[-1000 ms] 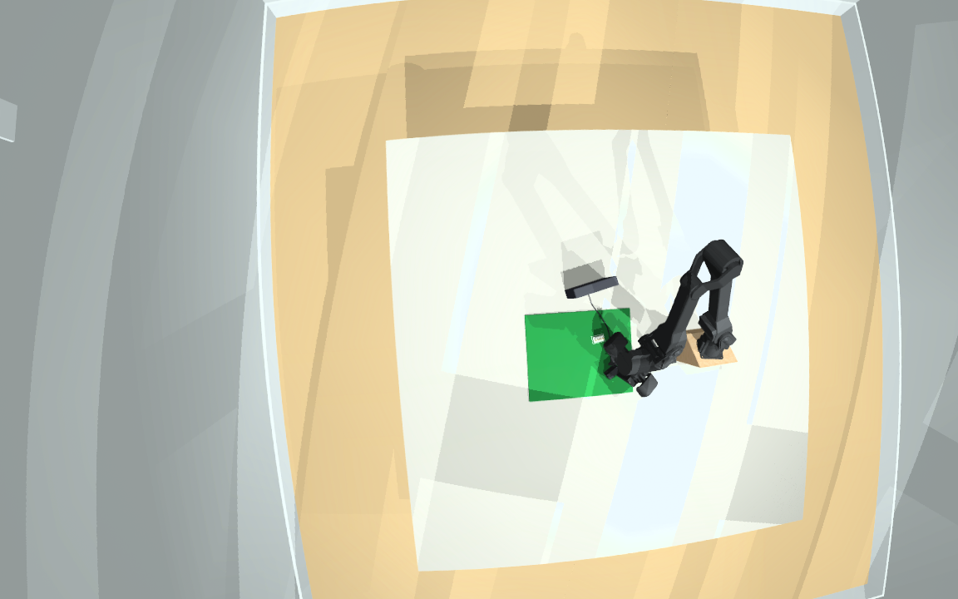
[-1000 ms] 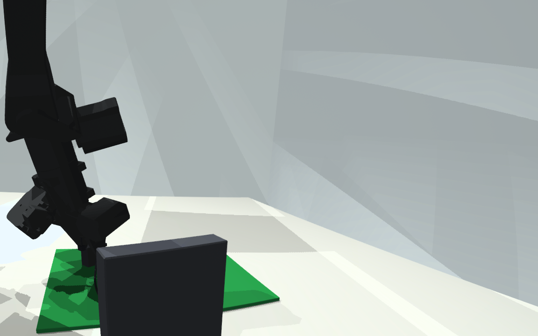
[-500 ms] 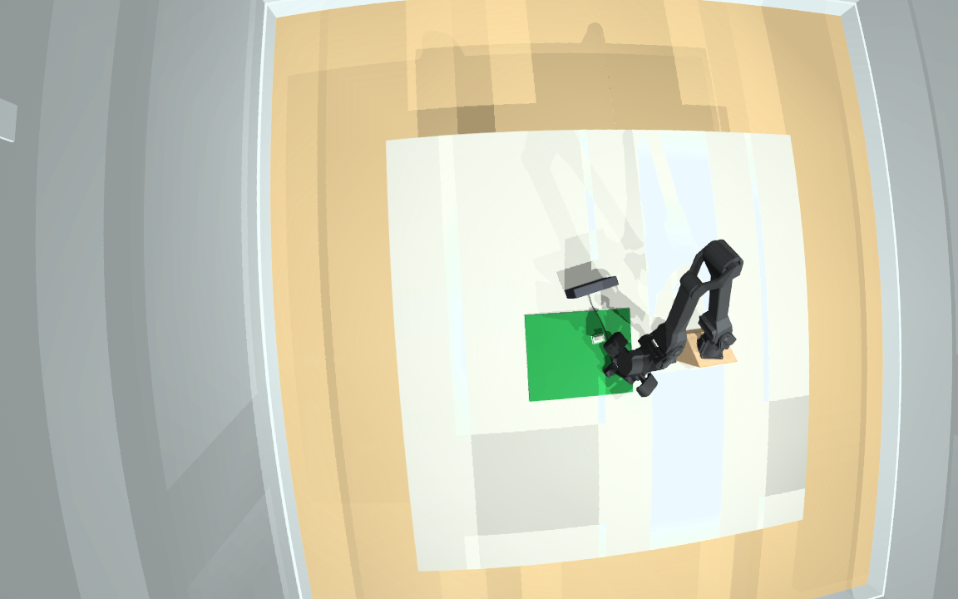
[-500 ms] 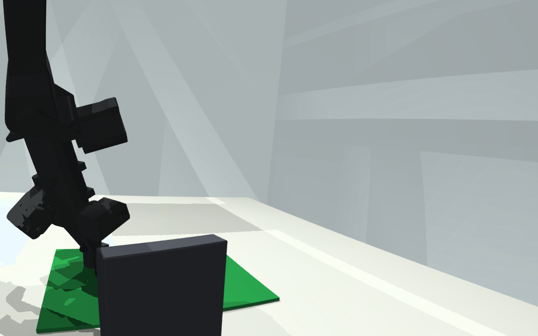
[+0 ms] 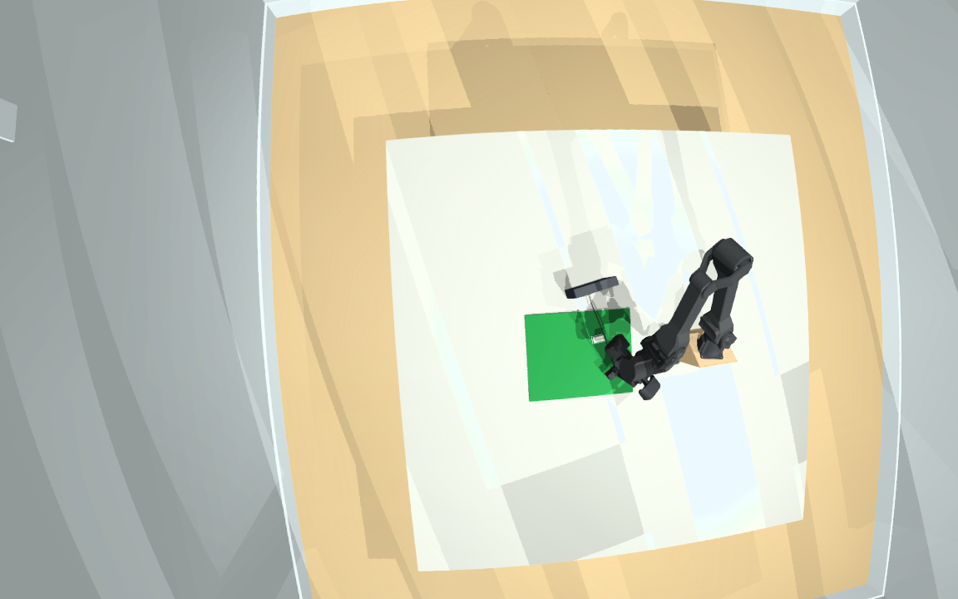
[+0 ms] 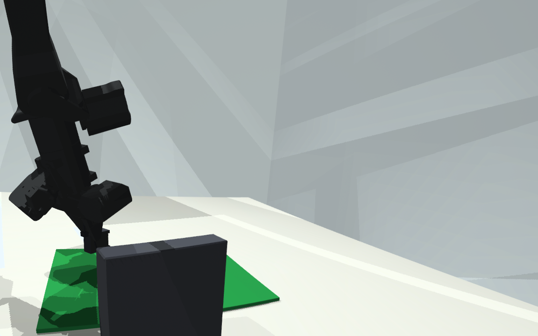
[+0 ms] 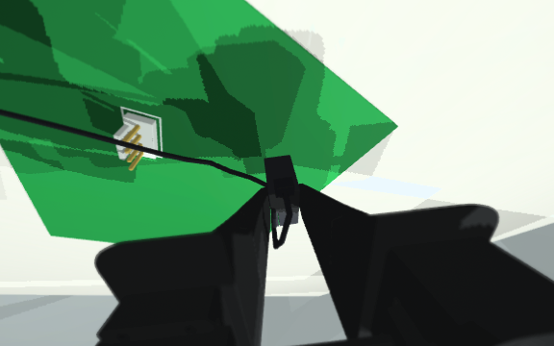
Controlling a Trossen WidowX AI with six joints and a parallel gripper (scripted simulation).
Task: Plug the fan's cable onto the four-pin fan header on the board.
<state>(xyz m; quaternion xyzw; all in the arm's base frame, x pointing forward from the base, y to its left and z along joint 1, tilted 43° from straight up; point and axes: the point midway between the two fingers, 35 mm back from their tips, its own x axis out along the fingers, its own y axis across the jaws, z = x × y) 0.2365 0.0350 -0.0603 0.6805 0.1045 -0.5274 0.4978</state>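
Right now my gripper tip is 4 cm short of the white four-pin header, 9 cm to the left of it and 5 cm above it. The rest, counted from my gripper tip: black plug 1 cm ahead; black fan 8 cm ahead, 21 cm to the right, 1 cm above; green board 9 cm ahead, 4 cm to the right, 6 cm below.
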